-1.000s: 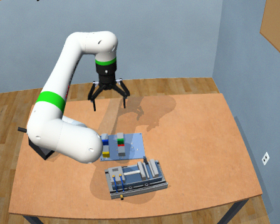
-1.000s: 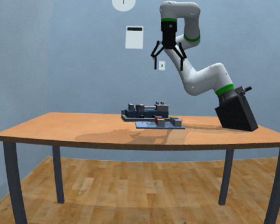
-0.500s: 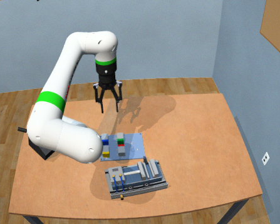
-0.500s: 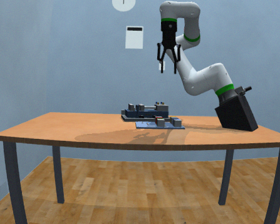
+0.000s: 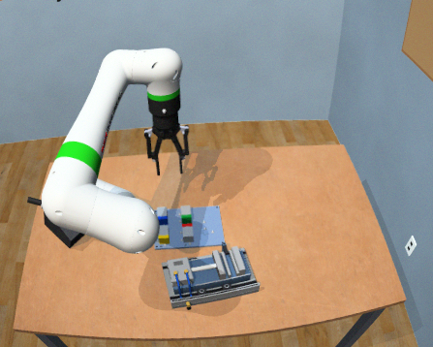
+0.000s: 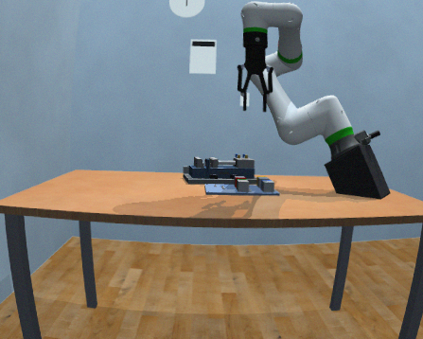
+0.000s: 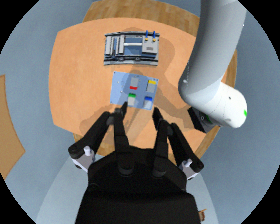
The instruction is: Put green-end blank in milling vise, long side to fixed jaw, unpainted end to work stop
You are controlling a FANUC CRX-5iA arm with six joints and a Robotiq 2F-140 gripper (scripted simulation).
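Now: hand 290 mm above the green-ended blank, 40 mm to the right of it and 40 mm short of it. The rest, counted from my hand: yellow-ended blank 290 mm below, 50 mm behind, 40 mm to the right; then red-ended blank 290 mm below, 40 mm to the right, 40 mm ahead; then blue-ended blank 290 mm below, 50 mm to the left, 50 mm behind.
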